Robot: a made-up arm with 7 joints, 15 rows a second.
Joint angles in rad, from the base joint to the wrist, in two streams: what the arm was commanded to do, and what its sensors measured. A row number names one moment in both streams.
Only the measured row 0 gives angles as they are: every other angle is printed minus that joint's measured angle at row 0.
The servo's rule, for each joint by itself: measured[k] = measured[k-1] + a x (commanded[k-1-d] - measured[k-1]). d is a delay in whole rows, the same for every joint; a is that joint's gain. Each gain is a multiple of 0.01, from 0.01 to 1. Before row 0 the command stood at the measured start. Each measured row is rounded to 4 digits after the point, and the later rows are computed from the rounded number. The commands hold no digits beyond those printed.
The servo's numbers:
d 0
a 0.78 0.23 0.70 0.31 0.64 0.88 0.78
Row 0, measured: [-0.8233, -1.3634, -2.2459, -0.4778, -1.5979, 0.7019, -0.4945]
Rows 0 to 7, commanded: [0.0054, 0.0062, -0.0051, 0.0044, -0.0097, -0.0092, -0.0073]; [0.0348, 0.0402, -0.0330, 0.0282, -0.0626, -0.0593, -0.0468]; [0.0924, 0.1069, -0.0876, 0.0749, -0.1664, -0.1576, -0.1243]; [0.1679, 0.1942, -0.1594, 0.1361, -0.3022, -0.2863, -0.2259]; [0.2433, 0.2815, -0.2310, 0.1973, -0.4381, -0.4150, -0.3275]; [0.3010, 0.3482, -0.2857, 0.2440, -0.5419, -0.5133, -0.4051]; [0.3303, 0.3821, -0.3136, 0.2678, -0.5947, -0.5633, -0.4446]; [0.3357, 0.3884, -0.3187, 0.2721, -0.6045, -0.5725, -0.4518]
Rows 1 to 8, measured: [0.0042, 0.0014, -0.0036, 0.0014, -0.0062, -0.0081, -0.0057]; [0.0281, 0.0103, -0.0242, 0.0097, -0.0423, -0.0532, -0.0378]; [0.0783, 0.0325, -0.0686, 0.0299, -0.1217, -0.1451, -0.1053]; [0.1482, 0.0697, -0.1322, 0.0628, -0.2372, -0.2694, -0.1994]; [0.2224, 0.1184, -0.2014, 0.1045, -0.3658, -0.3975, -0.2993]; [0.2837, 0.1713, -0.2604, 0.1477, -0.4785, -0.4994, -0.3818]; [0.3200, 0.2198, -0.2976, 0.1849, -0.5529, -0.5556, -0.4308]; [0.3322, 0.2586, -0.3124, 0.2119, -0.5859, -0.5705, -0.4472]
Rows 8 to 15, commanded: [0.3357, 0.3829, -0.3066, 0.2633, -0.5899, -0.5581, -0.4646]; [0.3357, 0.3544, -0.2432, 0.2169, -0.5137, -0.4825, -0.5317]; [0.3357, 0.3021, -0.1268, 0.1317, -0.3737, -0.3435, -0.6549]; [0.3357, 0.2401, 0.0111, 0.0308, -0.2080, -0.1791, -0.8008]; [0.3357, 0.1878, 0.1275, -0.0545, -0.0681, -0.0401, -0.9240]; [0.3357, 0.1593, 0.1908, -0.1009, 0.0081, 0.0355, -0.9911]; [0.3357, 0.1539, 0.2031, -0.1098, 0.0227, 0.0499, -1.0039]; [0.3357, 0.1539, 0.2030, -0.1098, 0.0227, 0.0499, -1.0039]
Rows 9 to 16, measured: [0.3349, 0.2872, -0.3083, 0.2278, -0.5885, -0.5596, -0.4608]; [0.3355, 0.3027, -0.2627, 0.2244, -0.5406, -0.4918, -0.5161]; [0.3357, 0.3026, -0.1676, 0.1957, -0.4338, -0.3613, -0.6244]; [0.3357, 0.2882, -0.0425, 0.1446, -0.2893, -0.2010, -0.7620]; [0.3357, 0.2651, 0.0765, 0.0829, -0.1477, -0.0594, -0.8884]; [0.3357, 0.2408, 0.1565, 0.0259, -0.0480, 0.0241, -0.9685]; [0.3357, 0.2208, 0.1891, -0.0162, -0.0028, 0.0468, -0.9961]; [0.3357, 0.2054, 0.1988, -0.0452, 0.0135, 0.0495, -1.0022]
